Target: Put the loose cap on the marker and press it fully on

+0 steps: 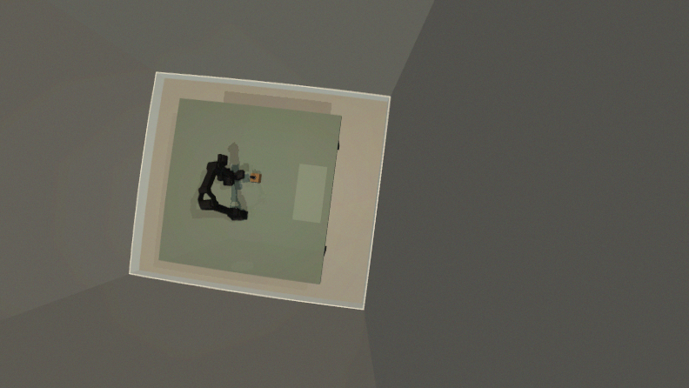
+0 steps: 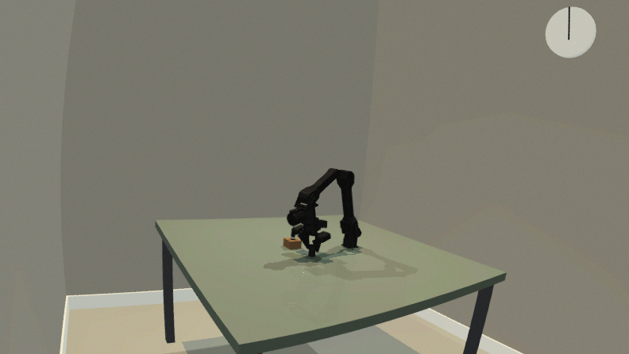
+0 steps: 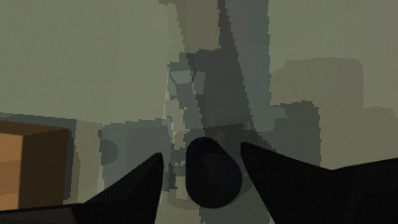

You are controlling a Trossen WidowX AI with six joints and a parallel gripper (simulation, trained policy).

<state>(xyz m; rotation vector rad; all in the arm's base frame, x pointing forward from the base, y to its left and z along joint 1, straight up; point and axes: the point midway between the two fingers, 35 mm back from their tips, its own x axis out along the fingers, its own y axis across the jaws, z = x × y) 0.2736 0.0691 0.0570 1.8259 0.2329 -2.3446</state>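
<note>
Right now my gripper tip is 14 cm to the left of the orange holder block and 3 cm short of it. The rest, counted from my gripper tip: black cap 1 cm ahead.
</note>
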